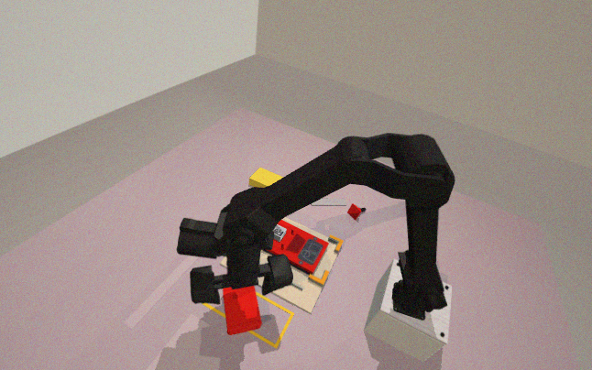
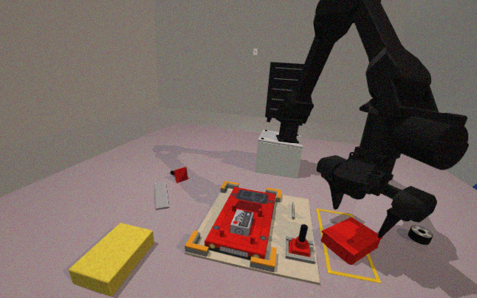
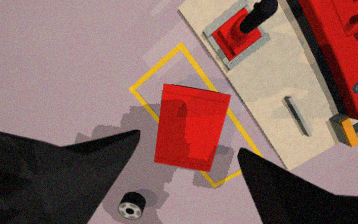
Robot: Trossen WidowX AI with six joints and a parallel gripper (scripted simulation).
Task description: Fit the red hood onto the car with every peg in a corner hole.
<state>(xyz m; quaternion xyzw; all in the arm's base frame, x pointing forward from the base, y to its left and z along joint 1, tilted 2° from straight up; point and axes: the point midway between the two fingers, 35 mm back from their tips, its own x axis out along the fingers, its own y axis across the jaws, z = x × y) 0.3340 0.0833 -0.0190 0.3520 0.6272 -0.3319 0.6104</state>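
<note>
My gripper tip is 40 mm above the red hood. Round my gripper tip: black-knobbed stand 110 mm to the right, 30 mm ahead, 20 mm below; grey engine block 210 mm to the right, 30 mm below; black wheel 170 mm to the left, 50 mm below, 30 mm behind.
</note>
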